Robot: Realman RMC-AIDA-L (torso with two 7-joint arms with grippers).
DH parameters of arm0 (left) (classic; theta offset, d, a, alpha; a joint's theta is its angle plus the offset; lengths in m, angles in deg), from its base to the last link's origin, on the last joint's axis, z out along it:
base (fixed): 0 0 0 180
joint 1: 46.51 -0.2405 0 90
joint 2: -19.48 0 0 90
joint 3: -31.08 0.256 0 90
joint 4: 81.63 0 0 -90
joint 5: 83.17 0.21 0 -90
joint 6: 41.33 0 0 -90
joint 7: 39.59 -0.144 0 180
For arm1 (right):
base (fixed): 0 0 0 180
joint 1: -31.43 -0.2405 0 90
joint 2: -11.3 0 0 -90
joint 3: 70.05 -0.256 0 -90
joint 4: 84.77 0 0 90
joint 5: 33.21 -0.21 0 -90
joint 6: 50.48 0 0 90
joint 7: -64.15 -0.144 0 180
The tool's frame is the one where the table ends.
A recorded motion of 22 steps. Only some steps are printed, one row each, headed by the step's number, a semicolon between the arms.
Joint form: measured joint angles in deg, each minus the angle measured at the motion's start. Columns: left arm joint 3, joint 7, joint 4, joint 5, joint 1, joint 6, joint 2; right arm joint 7, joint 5, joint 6, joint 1, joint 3, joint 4, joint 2.
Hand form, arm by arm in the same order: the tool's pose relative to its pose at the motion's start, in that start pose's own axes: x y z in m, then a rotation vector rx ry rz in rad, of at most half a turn. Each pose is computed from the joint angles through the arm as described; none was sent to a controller.
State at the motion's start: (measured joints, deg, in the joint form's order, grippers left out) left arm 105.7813 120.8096 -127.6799 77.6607 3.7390 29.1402 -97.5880; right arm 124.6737 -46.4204 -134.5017 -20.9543 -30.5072 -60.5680 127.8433
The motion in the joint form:
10: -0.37 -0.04 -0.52 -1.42 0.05 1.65 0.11; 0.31 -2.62 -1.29 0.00 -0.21 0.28 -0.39
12: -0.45 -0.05 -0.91 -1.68 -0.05 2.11 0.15; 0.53 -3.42 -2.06 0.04 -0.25 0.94 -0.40
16: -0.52 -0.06 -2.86 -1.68 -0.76 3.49 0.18; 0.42 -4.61 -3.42 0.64 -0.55 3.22 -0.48
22: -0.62 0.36 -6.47 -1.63 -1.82 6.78 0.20; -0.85 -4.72 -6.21 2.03 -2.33 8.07 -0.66
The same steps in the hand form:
10: -0.0002 0.0033 -0.0026 -0.0301 -0.0075 -0.0098; -0.0043 0.0032 -0.0039 -0.0328 -0.0353 0.0017
12: -0.0003 0.0036 -0.0038 -0.0354 -0.0078 -0.0115; -0.0062 0.0045 -0.0063 -0.0419 -0.0471 -0.0032
16: -0.0012 0.0029 -0.0080 -0.0374 -0.0065 -0.0105; -0.0077 0.0032 -0.0137 -0.0432 -0.0760 0.0016
22: -0.0034 0.0032 -0.0167 -0.0437 -0.0142 -0.0118; -0.0043 -0.0025 -0.0296 -0.0300 -0.1161 0.0386

